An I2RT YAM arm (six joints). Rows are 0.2 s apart.
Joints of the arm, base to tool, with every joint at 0 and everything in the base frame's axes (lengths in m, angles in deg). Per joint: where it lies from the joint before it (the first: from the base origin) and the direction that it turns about. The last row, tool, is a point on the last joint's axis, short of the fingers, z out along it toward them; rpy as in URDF.
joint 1: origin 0 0 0.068 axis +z
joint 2: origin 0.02 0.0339 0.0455 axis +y
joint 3: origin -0.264 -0.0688 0 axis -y
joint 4: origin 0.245 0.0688 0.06 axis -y
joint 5: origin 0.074 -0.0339 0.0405 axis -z
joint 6: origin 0.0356 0 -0.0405 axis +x
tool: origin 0 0 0 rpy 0 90 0
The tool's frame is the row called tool.
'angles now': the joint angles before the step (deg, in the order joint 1, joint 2, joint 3, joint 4, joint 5, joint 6). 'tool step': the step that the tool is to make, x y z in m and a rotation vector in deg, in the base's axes. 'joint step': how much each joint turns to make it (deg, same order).
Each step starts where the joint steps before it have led.
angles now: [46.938, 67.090, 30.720, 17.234, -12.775, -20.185]
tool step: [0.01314, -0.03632, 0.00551, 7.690, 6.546, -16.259]
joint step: [-7.563, -5.488, -2.623, -0.176, 5.244, 12.436]
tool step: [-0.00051, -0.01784, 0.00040, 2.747, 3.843, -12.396]
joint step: [-2.076, -3.758, -1.159, -3.496, 8.569, 7.344]
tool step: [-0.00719, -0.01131, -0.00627, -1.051, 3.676, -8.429]
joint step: [0.000, -3.211, -1.114, -6.009, 7.497, 4.110]
